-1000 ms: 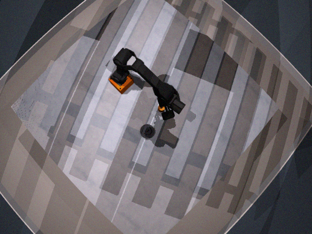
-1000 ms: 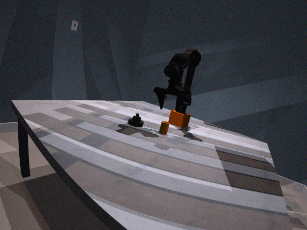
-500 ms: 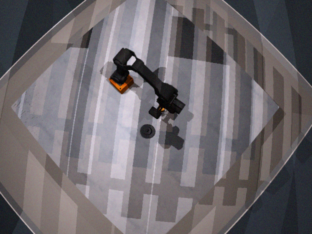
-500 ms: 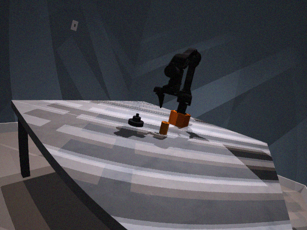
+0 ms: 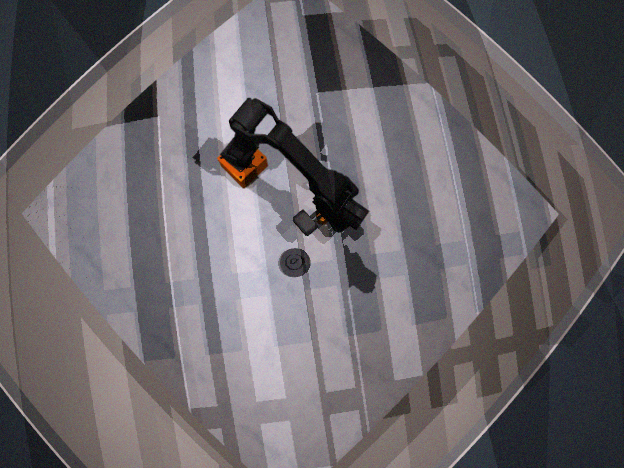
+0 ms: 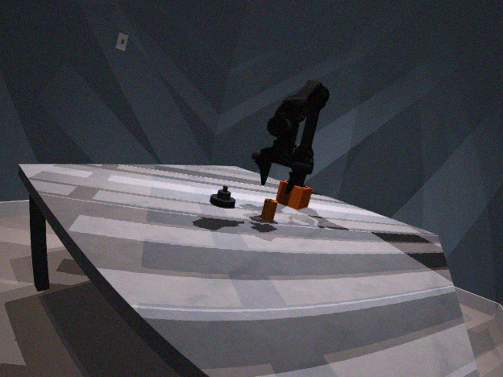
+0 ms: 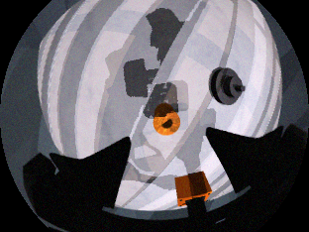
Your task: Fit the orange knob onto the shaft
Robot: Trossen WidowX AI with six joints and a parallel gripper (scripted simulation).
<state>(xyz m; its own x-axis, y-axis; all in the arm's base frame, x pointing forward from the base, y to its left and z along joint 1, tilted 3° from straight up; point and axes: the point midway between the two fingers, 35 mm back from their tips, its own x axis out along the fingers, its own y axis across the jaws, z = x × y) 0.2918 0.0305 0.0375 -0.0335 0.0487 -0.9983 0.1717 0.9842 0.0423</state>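
Right now the orange knob is 7 cm below my gripper tip. Also, from my gripper tip: dark round pedestal: 2 cm ahead, 16 cm to the right, 6 cm below.
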